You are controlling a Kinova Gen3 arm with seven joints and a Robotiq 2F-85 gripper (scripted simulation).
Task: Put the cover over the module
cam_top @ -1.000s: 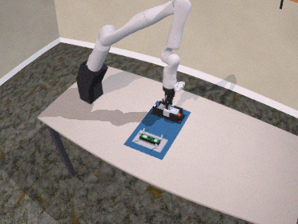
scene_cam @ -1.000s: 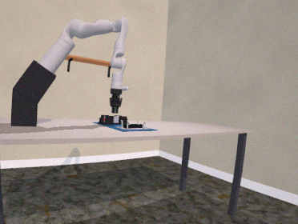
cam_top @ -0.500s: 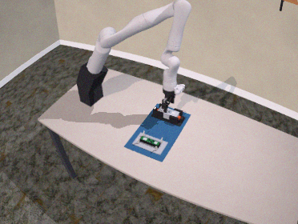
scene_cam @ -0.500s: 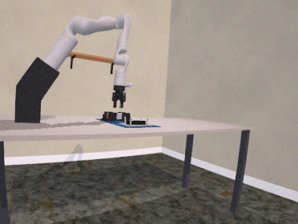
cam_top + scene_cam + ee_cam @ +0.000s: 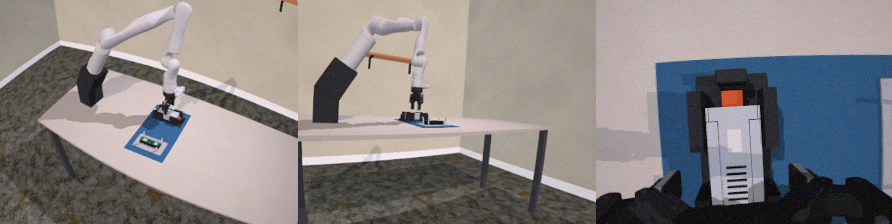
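My hand is 50 mm above the light grey cover.
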